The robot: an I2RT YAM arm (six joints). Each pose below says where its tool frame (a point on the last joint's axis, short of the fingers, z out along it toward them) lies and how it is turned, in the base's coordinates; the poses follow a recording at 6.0 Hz.
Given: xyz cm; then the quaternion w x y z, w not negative.
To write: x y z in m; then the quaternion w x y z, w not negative. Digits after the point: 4 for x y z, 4 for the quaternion.
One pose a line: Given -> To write
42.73 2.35 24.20 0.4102 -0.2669 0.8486 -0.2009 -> 0.4273 0.0235 0.2420 0.4102 -0.2669 0.8486 -0.2009
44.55 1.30 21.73 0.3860 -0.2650 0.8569 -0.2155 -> 0.4455 0.0130 0.2173 0.3860 -0.2650 0.8569 -0.2155
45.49 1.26 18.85 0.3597 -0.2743 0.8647 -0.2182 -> 0.4549 0.0126 0.1885 0.3597 -0.2743 0.8647 -0.2182
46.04 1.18 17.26 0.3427 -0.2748 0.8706 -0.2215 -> 0.4604 0.0118 0.1726 0.3427 -0.2748 0.8706 -0.2215
